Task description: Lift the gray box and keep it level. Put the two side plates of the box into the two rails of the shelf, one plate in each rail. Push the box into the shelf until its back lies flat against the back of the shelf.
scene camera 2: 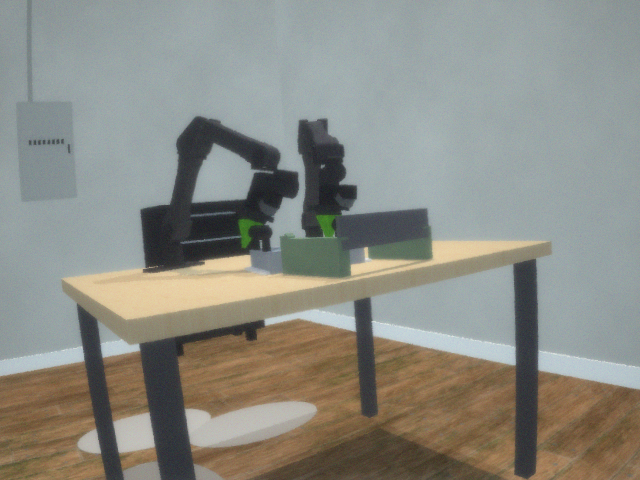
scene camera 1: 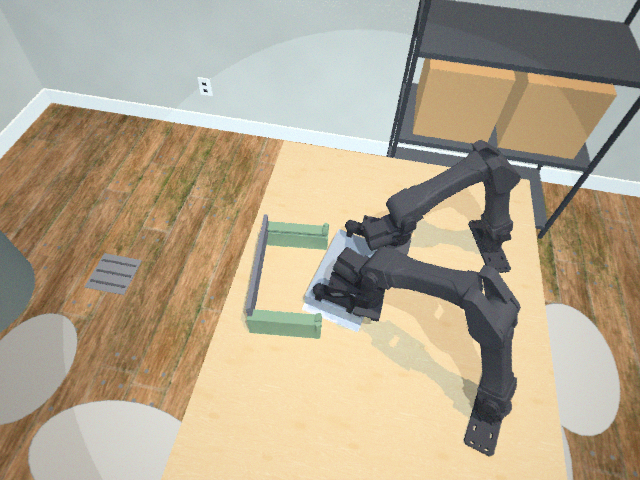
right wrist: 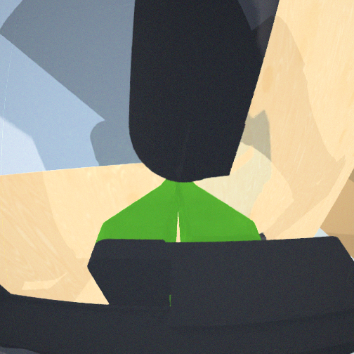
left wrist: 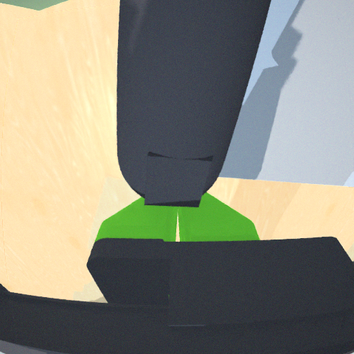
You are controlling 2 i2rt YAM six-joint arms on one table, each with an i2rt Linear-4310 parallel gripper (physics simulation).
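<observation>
The gray box lies flat on the table, just right of the shelf's open side. The shelf has two green rails and a gray back plate. My left gripper is shut and empty, low over the box's near side. My right gripper is shut and empty at the box's far side. In the left wrist view the green fingers meet below a dark rounded handle, with the box to the right. In the right wrist view the fingers meet below a like handle.
A dark metal rack with two cardboard boxes stands beyond the table's far right corner. The two arm bases are bolted along the table's right side. The shelf sits near the table's left edge.
</observation>
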